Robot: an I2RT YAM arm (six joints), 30 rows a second.
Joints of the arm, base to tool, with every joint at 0 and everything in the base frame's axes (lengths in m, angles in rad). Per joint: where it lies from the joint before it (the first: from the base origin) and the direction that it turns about. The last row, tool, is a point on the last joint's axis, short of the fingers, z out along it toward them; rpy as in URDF.
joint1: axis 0 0 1 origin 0 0 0.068
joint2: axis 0 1 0 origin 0.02 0.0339 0.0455
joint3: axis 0 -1 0 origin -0.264 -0.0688 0
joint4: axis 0 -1 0 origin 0.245 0.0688 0.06
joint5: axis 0 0 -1 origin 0.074 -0.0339 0.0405
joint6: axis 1 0 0 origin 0.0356 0 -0.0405
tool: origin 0 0 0 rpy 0 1.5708 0
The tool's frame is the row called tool.
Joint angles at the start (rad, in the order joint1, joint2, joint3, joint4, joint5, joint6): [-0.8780 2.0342 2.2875 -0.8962 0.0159 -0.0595]
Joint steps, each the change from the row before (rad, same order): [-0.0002 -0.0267 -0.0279 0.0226 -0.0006 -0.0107]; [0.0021 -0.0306 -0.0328 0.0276 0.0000 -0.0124]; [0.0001 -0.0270 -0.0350 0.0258 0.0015 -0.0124]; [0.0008 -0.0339 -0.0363 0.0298 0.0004 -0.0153]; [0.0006 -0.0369 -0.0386 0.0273 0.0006 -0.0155]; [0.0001 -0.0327 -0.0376 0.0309 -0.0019 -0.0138]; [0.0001 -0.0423 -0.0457 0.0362 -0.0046 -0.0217]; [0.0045 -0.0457 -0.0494 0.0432 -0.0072 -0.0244]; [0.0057 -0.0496 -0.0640 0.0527 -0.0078 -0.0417]
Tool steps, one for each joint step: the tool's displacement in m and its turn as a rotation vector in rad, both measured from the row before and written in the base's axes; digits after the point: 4 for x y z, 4 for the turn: [-0.0031 0.0037 0.0047 -0.0216 -0.0072 0.0066]; [-0.0028 0.0048 0.0051 -0.0259 -0.0083 0.0092]; [-0.0029 0.0035 0.0026 -0.0207 -0.0027 0.0057]; [-0.0039 0.0052 0.0052 -0.0293 -0.0073 0.0086]; [-0.0047 0.0060 0.0052 -0.0282 -0.0058 0.0080]; [-0.0040 0.0049 0.0039 -0.0269 -0.0080 0.0085]; [-0.0055 0.0068 0.0052 -0.0359 -0.0077 0.0142]; [-0.0045 0.0086 0.0056 -0.0423 -0.0108 0.0215]; [-0.0043 0.0090 0.0027 -0.0520 0.0021 0.0294]
